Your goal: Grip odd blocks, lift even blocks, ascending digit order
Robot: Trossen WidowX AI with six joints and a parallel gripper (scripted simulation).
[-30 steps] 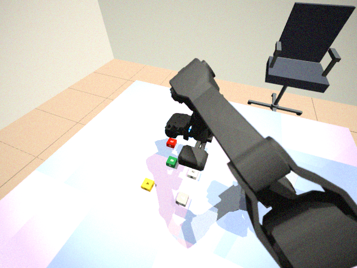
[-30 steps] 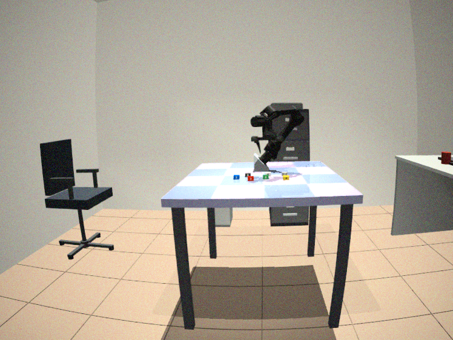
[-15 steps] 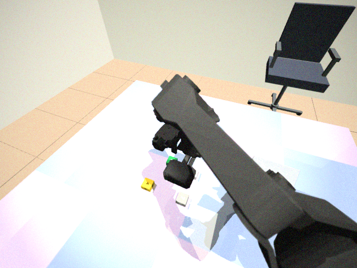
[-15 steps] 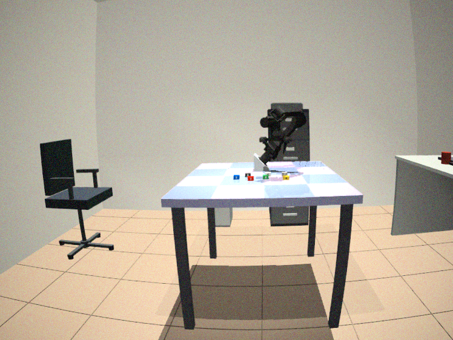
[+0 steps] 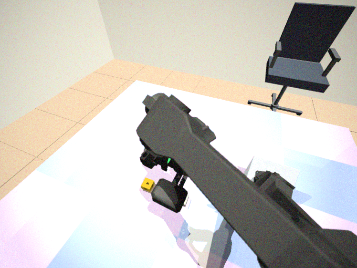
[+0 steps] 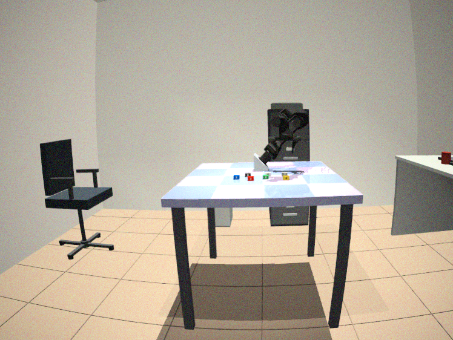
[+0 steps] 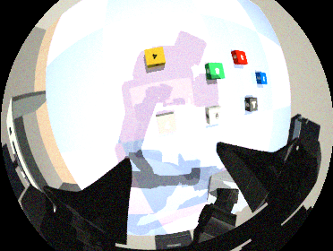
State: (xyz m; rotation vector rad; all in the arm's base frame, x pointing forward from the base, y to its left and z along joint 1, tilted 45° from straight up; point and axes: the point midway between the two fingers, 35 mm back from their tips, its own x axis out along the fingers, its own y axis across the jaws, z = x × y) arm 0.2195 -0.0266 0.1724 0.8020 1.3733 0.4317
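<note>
Right now my gripper tip is 4 cm short of the blue block, 28 cm to the left of it and 12 cm above it. The rest, counted from my gripper tip: grey block (12 cm below); then yellow block (12 cm ahead, 2 cm to the right, 12 cm below); then white block (2 cm behind, 10 cm to the right, 12 cm below).
</note>
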